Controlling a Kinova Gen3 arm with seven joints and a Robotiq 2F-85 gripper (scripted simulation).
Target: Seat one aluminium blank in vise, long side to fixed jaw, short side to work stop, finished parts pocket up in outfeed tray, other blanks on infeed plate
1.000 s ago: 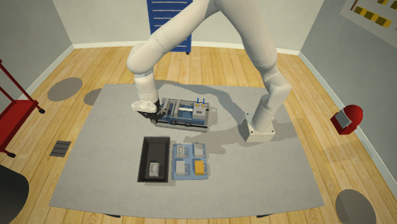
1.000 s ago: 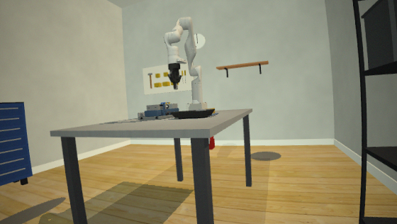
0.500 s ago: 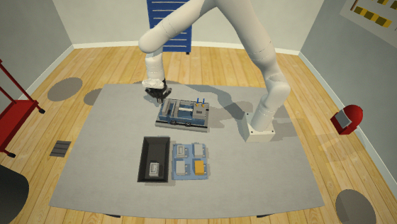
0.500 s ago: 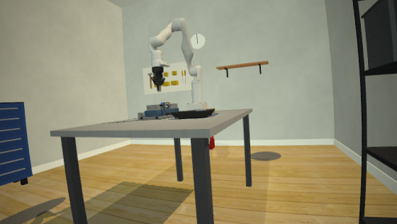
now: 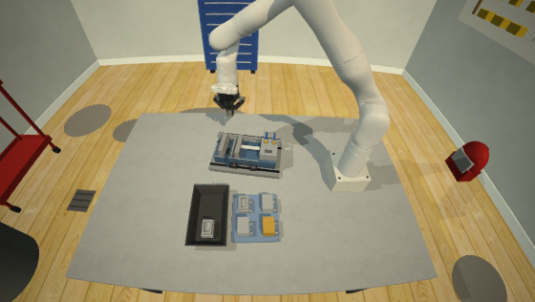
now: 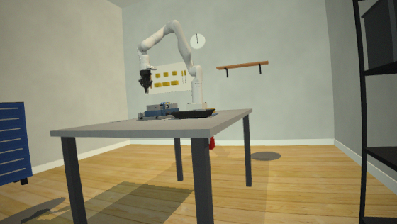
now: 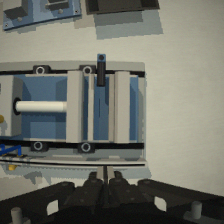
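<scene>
My gripper is now 420 mm to the right of the brass blank, 170 mm above it and 110 mm past it. From my hand the other things lie so: hose block 150 mm behind, 120 mm below, 110 mm to the left; vise 160 mm below, 90 mm to the left, 60 mm behind.
</scene>
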